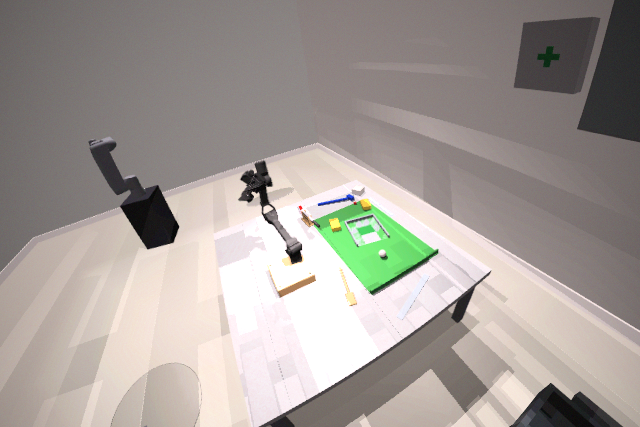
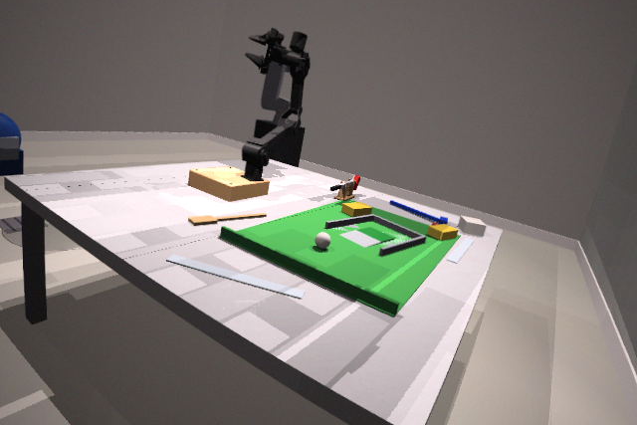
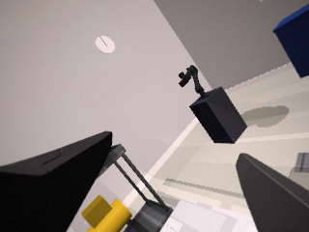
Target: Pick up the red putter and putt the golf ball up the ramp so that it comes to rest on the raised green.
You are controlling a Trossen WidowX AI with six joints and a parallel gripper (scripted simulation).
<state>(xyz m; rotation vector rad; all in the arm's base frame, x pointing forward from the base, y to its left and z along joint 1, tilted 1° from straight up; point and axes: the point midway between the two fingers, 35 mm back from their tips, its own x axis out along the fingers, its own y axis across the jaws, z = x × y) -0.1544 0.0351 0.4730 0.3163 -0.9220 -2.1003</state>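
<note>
Right now the wooden spatula is 38 cm ahead of my gripper tip, 28 cm to the right of it and 53 cm below it. The rest, counted from my gripper tip: wooden stand (33 cm ahead, 37 cm to the left, 50 cm below); white golf ball (65 cm ahead, 15 cm to the right, 51 cm below); green mat (64 cm ahead, 5 cm to the left, 53 cm below).
</note>
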